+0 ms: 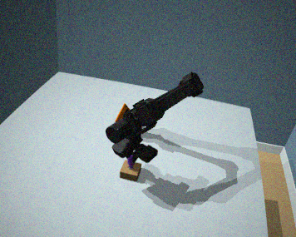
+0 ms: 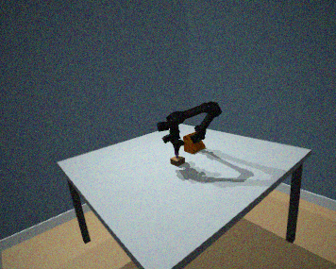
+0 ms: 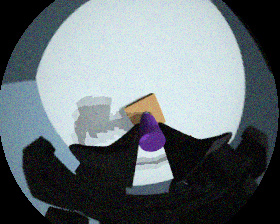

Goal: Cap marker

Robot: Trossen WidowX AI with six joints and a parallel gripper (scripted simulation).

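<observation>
The purple cap is 10 mm above my gripper tip. The rest, counted from my gripper tip: holder block 60 mm below.
</observation>
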